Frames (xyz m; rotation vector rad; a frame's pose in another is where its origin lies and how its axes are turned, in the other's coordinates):
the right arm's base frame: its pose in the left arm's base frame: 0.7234 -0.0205 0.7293 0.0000 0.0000 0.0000
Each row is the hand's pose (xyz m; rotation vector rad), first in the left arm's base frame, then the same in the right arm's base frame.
Working: the left arm's base frame: its pose in the right arm's base frame: -0.7234 0.0205 -0.7293 0.0000 0.0000 0.0000

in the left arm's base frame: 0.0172 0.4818 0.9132 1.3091 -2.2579 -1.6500
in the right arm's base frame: -0.7062 0.5023 0.1839 1.3091 -2.2579 -1.6500
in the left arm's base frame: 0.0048 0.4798 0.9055 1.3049 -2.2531 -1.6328
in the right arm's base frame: -0.7186 0.5003 0.1762 1.3049 -2.2531 -1.6328
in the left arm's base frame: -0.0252 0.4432 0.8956 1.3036 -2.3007 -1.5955
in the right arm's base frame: -0.7486 0.4637 0.1663 1.3036 -2.3007 -1.5955
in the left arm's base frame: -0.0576 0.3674 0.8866 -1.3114 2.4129 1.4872
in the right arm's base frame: -0.7810 0.3879 0.1573 -1.3114 2.4129 1.4872
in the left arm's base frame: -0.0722 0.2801 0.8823 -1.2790 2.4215 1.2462
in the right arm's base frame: -0.7956 0.3006 0.1530 -1.2790 2.4215 1.2462
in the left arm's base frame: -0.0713 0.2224 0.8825 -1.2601 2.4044 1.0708
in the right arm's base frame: -0.7947 0.2429 0.1532 -1.2601 2.4044 1.0708
